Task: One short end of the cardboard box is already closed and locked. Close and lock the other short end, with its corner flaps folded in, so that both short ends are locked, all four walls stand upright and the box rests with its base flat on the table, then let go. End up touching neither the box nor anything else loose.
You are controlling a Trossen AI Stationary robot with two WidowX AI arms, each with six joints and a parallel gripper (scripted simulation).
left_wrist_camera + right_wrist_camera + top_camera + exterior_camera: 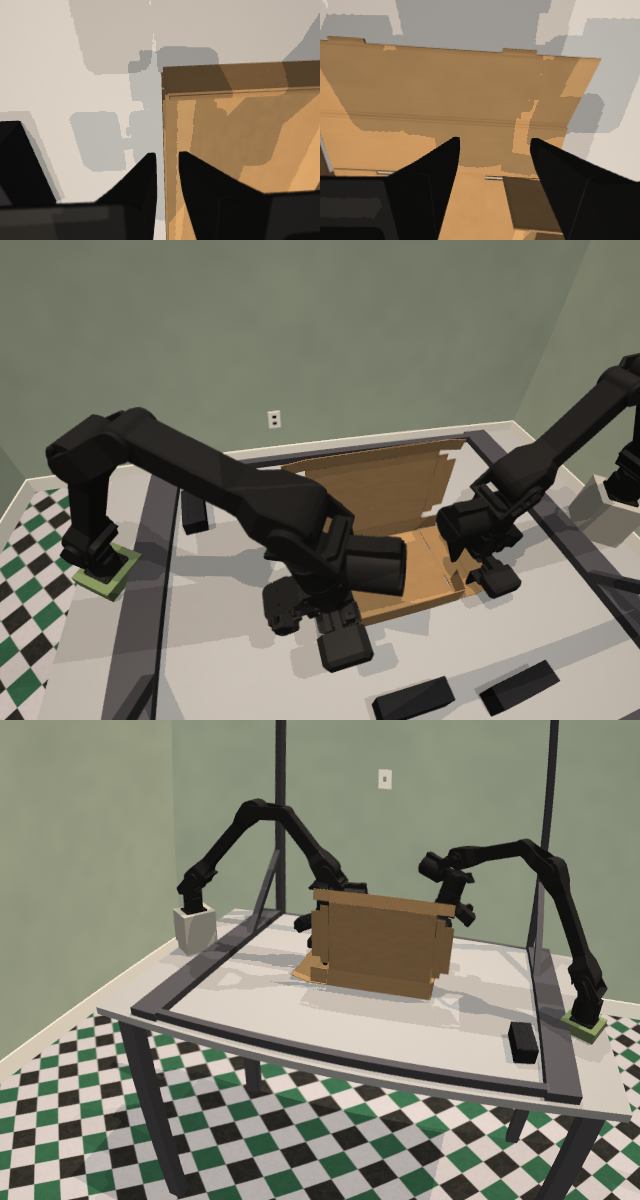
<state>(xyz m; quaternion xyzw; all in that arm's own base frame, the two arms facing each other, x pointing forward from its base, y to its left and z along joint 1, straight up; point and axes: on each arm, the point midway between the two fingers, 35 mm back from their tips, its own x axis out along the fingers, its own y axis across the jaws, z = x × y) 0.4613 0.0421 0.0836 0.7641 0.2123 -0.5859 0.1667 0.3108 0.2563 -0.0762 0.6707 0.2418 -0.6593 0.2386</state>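
The corner flap lies 3 cm behind my right hand, 3 cm to the left of it and 1 cm below it.
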